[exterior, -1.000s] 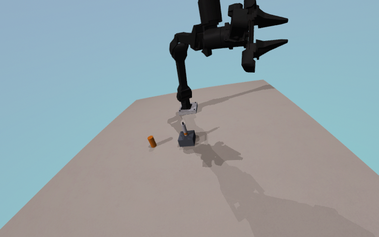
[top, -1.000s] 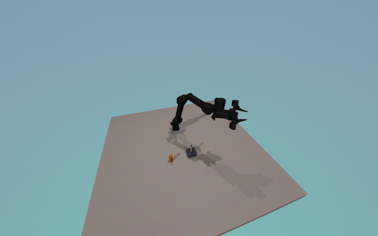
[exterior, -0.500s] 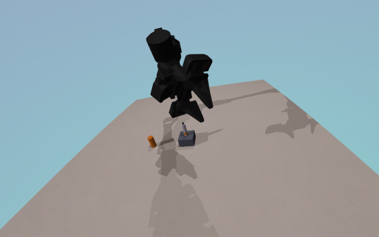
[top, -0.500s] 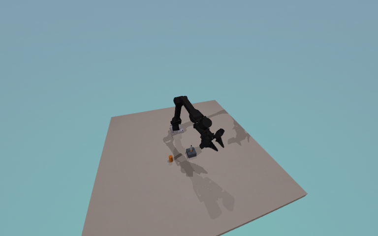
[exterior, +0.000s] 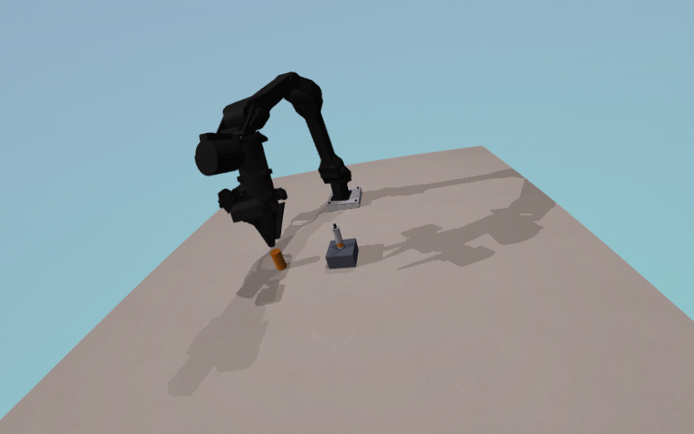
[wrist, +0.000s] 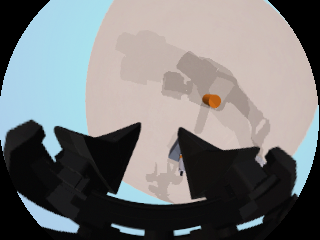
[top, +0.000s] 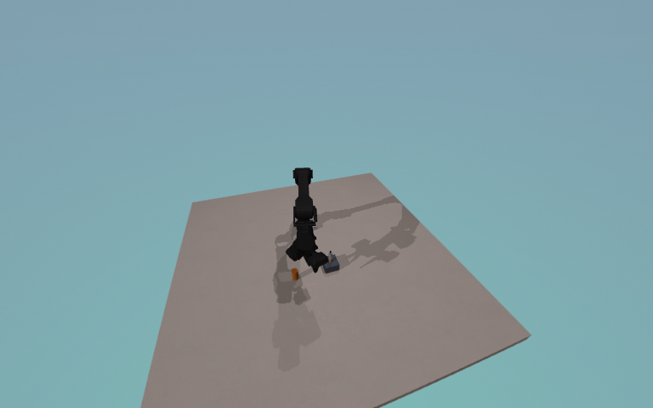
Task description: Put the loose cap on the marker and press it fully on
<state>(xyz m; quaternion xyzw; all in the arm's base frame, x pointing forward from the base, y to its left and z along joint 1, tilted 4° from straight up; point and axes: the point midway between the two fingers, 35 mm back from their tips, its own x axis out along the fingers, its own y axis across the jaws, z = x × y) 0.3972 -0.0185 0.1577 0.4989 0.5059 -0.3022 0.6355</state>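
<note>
My gripper tip is now 70 mm past the orange marker cap, 70 mm to the left of it and 100 mm above it.
</note>
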